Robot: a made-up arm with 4 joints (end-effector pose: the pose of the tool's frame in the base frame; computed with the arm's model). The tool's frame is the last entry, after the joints.
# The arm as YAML. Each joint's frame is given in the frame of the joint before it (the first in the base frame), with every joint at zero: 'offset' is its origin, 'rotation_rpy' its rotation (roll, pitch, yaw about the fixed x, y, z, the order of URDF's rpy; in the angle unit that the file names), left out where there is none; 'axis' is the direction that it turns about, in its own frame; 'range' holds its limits. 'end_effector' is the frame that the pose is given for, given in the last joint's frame.
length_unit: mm
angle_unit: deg
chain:
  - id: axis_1
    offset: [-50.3, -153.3, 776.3]
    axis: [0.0, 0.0, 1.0]
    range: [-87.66, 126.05]
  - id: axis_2
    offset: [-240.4, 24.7, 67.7]
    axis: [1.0, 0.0, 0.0]
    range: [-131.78, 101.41]
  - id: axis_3
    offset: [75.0, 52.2, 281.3]
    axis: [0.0, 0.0, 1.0]
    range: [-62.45, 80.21]
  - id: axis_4
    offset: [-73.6, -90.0, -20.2]
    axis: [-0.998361, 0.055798, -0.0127]
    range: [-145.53, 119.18]
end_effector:
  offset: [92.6, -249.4, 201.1]
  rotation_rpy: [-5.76, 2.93, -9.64]
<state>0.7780 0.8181 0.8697 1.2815</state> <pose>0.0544 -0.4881 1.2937 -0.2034 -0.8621 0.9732</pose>
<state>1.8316 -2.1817 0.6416 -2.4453</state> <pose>0.0176 -0.2481 0.8321 -0.3594 0.4841 1.3175</pose>
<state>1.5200 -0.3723 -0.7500 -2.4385</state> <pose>-0.0608 -0.3144 0.8017 1.9792 0.7652 0.7574</pose>
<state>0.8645 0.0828 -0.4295 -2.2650</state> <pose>-0.1444 -0.2948 0.7874 2.1719 0.5938 0.2020</pose>
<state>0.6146 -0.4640 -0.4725 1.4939</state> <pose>-0.3280 0.0846 1.2615 -1.9451 -0.3455 -0.2908</pose>
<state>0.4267 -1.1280 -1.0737 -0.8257</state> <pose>-0.5831 -0.2259 1.0807 -0.0975 -0.8918 -0.3811</pose>
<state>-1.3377 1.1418 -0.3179 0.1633</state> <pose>-0.6218 -0.0414 0.8309 1.0106 -0.2914 -1.5954</pose>
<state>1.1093 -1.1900 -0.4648 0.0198</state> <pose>-0.5083 -0.2590 1.2554 -0.8899 -0.9030 0.3465</pose>
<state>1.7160 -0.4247 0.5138 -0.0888</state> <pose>-0.0333 -0.1249 1.3473 -0.4641 -0.2963 2.0142</pose>
